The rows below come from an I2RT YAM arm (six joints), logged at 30 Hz.
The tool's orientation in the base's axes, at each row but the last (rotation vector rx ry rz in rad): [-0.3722 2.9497 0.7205]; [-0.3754 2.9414 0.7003]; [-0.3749 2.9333 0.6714]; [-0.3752 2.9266 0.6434]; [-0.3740 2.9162 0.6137]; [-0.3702 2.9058 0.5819]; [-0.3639 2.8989 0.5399]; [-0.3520 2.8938 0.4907]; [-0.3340 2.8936 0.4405]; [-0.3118 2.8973 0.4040]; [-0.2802 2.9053 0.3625]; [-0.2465 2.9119 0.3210]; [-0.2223 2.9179 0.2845]
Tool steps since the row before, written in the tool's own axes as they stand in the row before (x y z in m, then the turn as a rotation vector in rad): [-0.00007 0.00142 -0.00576 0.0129 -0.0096 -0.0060]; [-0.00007 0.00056 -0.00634 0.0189 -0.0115 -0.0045]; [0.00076 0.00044 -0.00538 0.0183 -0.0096 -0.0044]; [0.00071 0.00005 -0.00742 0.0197 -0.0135 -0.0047]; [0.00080 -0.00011 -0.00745 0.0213 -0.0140 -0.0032]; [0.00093 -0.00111 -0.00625 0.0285 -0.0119 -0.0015]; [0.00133 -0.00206 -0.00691 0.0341 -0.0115 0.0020]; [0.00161 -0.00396 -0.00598 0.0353 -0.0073 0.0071]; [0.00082 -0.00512 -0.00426 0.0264 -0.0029 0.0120]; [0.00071 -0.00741 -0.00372 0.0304 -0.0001 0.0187]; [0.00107 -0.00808 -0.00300 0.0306 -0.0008 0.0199]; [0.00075 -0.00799 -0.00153 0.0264 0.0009 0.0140]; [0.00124 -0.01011 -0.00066 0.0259 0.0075 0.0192]
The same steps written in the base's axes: [-0.00042 -0.00143 0.00574 -0.0102 -0.0138 -0.0007]; [-0.00030 -0.00238 0.00589 -0.0154 -0.0161 -0.0037]; [-0.00112 -0.00215 0.00488 -0.0153 -0.0142 -0.0030]; [-0.00118 -0.00327 0.00659 -0.0157 -0.0181 -0.0045]; [-0.00136 -0.00334 0.00657 -0.0169 -0.0182 -0.0063]; [-0.00123 -0.00366 0.00512 -0.0242 -0.0172 -0.0085]; [-0.00156 -0.00471 0.00540 -0.0293 -0.0167 -0.0128]; [-0.00135 -0.00601 0.00401 -0.0308 -0.0113 -0.0165]; [-0.00018 -0.00625 0.00243 -0.0226 -0.0040 -0.0179]; [0.00043 -0.00817 0.00152 -0.0260 -0.0001 -0.0245]; [0.00015 -0.00864 0.00082 -0.0258 -0.0005 -0.0258]; [0.00049 -0.00815 -0.00028 -0.0231 0.0003 -0.0189]; [0.00038 -0.01010 -0.00140 -0.0228 0.0079 -0.0227]
